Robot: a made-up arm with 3 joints. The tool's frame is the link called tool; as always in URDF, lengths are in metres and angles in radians. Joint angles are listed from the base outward.
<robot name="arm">
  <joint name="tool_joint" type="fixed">
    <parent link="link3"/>
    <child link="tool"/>
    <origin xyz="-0.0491 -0.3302 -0.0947" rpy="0 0 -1.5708"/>
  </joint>
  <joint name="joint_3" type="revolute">
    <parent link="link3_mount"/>
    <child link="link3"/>
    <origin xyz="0.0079 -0.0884 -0.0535" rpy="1.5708 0 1.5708"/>
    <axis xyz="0 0 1"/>
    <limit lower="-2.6" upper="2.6"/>
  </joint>
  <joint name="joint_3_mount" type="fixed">
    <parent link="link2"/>
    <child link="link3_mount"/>
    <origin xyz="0.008 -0.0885 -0.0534" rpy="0 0 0"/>
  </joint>
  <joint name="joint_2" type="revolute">
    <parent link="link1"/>
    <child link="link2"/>
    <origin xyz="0.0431 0.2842 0.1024" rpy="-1.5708 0 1.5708"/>
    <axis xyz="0 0 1"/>
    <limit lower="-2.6" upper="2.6"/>
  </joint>
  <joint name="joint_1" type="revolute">
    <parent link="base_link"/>
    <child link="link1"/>
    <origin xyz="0 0 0.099" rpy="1.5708 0 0"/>
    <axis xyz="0 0 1"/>
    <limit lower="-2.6" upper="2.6"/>
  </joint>
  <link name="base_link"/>
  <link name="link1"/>
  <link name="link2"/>
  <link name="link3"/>
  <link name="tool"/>
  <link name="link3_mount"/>
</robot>
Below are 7 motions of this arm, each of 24 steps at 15 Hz.
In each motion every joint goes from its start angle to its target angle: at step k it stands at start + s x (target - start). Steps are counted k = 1, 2, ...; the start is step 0. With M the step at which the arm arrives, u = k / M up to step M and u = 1 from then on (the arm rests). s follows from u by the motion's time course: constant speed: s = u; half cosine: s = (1 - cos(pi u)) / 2; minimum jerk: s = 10 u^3 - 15 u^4 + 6 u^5.
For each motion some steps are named. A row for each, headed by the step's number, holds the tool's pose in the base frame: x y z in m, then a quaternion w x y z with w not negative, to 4 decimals.
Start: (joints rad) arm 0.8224 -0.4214 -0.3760
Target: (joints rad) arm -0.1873 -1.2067 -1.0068
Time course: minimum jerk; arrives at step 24
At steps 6, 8, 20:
6: 0.2954 -0.3819 0.4108 0.9040 0.3017 -0.2810 -0.1132
8: 0.3350 -0.3758 0.3432 0.9056 0.3391 -0.2092 -0.1456
20: 0.2600 -0.2126 -0.1315 0.7106 0.4588 0.3174 -0.4288

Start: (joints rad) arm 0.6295 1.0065 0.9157
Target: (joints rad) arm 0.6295 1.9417 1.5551
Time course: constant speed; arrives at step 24
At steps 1, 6, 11, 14, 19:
1: 0.1975 -0.1398 0.4799 0.8043 -0.5448 -0.0235 0.2363
6: 0.1810 -0.1476 0.4452 0.7567 -0.6037 0.0667 0.2418
11: 0.1586 -0.1650 0.4126 0.7052 -0.6470 0.1634 0.2396
14: 0.1417 -0.1788 0.3954 0.6728 -0.6652 0.2234 0.2343
19: 0.1072 -0.2049 0.3723 0.6176 -0.6820 0.3250 0.2187

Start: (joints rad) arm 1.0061 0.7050 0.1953
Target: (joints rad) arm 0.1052 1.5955 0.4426
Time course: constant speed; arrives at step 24
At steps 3, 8, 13, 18, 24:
3: 0.0376 -0.2630 0.6883 0.8418 -0.4004 -0.3536 -0.0770
8: 0.1363 -0.2408 0.6806 0.8381 -0.4883 -0.2379 -0.0505
13: 0.2359 -0.2191 0.6511 0.8139 -0.5682 -0.1208 -0.0101
18: 0.3302 -0.1993 0.5997 0.7689 -0.6379 -0.0066 0.0420
24: 0.4284 -0.1792 0.5122 0.6886 -0.7054 0.1211 0.1163

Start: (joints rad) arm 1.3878 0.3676 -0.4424
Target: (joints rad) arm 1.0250 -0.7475 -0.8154
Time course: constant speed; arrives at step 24
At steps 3, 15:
3: -0.1901 -0.4859 0.5727 0.7377 0.0631 -0.6211 -0.2570
15: 0.0830 -0.4759 0.4740 0.8080 0.3086 -0.4651 -0.1885

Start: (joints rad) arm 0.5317 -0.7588 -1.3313
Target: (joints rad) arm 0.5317 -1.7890 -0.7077
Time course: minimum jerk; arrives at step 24
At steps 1, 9, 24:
1: 0.2185 -0.4175 0.0841 0.7651 0.4320 0.0289 -0.4767
9: 0.2989 -0.2861 0.0583 0.7717 0.5267 0.0726 -0.3490
24: 0.3776 0.0674 0.1849 0.6375 0.7629 0.1065 -0.0171

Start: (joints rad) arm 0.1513 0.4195 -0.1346
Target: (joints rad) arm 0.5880 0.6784 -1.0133
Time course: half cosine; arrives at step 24
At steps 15, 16, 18, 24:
15: 0.1203 -0.5072 0.6747 0.8438 -0.1899 -0.3042 -0.3993
16: 0.0878 -0.5130 0.6821 0.8265 -0.1833 -0.3219 -0.4240
18: 0.0289 -0.5211 0.6909 0.7936 -0.1696 -0.3523 -0.4661
24: -0.0563 -0.5280 0.6937 0.7424 -0.1458 -0.3935 -0.5223

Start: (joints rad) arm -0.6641 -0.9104 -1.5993
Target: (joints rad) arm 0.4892 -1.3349 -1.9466
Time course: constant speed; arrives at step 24
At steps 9, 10, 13, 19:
9: 0.0049 -0.2712 -0.0952 0.5097 0.2528 0.4497 -0.6885
10: 0.0094 -0.2622 -0.0955 0.5119 0.2713 0.4448 -0.6830
13: 0.0235 -0.2348 -0.0950 0.5190 0.3252 0.4310 -0.6626
19: 0.0520 -0.1798 -0.0873 0.5355 0.4242 0.4070 -0.6064

